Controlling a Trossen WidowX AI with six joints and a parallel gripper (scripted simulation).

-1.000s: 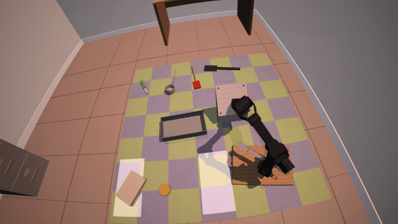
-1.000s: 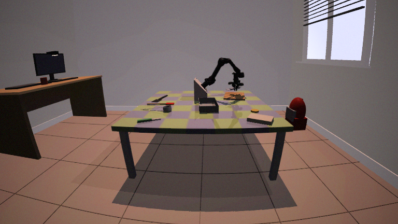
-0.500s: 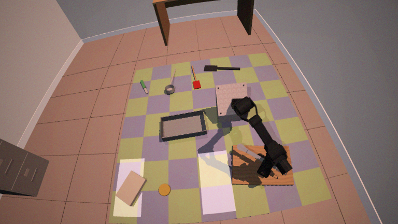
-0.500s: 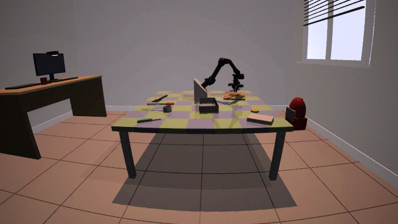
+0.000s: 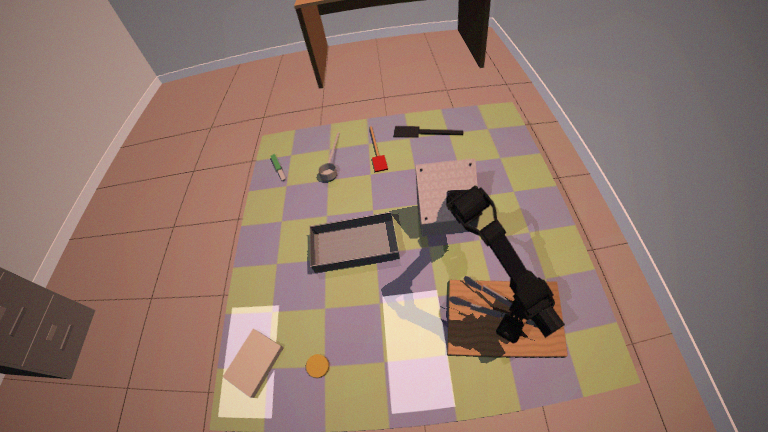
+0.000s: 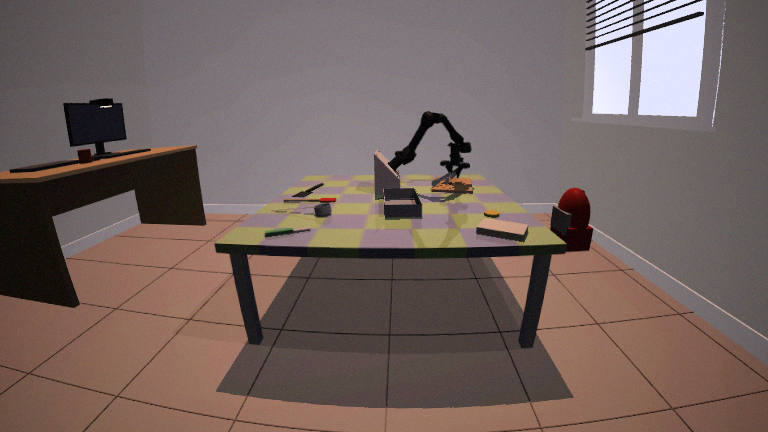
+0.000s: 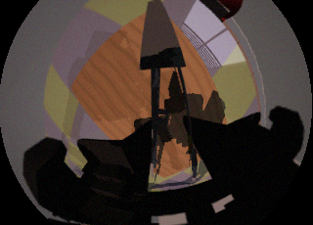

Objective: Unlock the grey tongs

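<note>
My gripper tip is now 4 cm above the wooden board, 1 cm to the left of it and 1 cm short of it. Round my gripper tip: tan block: 81 cm ahead, 10 cm to the left, 3 cm below; then orange disc: 60 cm ahead, 11 cm to the left, 4 cm below; then roasting tin: 50 cm ahead, 31 cm to the right, 2 cm below.
</note>
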